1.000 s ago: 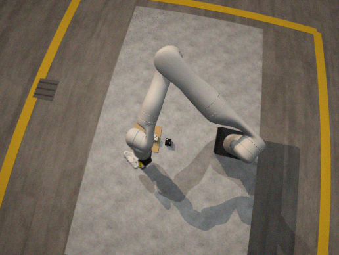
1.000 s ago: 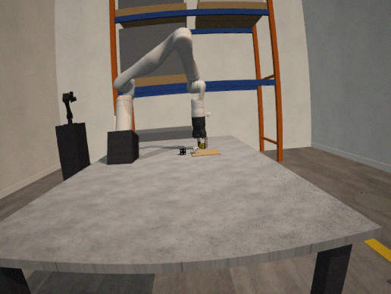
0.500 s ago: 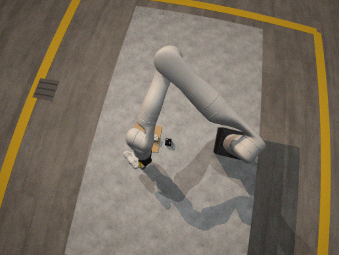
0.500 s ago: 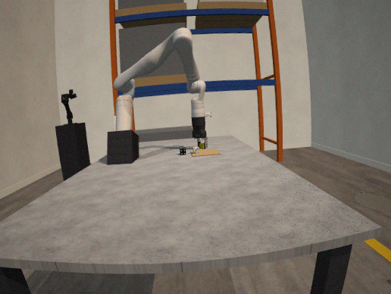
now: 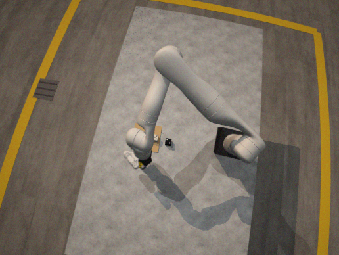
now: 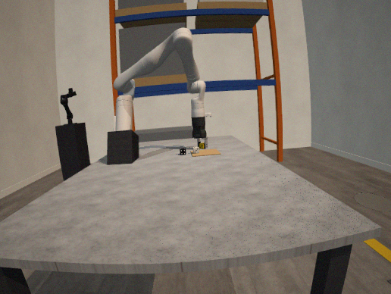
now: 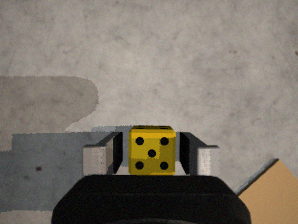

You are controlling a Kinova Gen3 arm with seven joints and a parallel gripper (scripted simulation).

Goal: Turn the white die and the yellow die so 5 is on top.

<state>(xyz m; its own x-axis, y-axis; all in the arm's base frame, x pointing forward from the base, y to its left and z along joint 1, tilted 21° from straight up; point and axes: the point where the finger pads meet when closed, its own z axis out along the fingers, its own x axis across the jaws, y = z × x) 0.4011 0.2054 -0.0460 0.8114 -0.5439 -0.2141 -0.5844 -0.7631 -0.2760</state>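
Right now my hand is 10 mm above the yellow die. Also, from my hand: white die: 30 mm behind, 140 mm to the right; tan mat: 10 mm ahead, 140 mm to the right, 20 mm below; black die: 100 mm behind, 140 mm to the right, 10 mm below.
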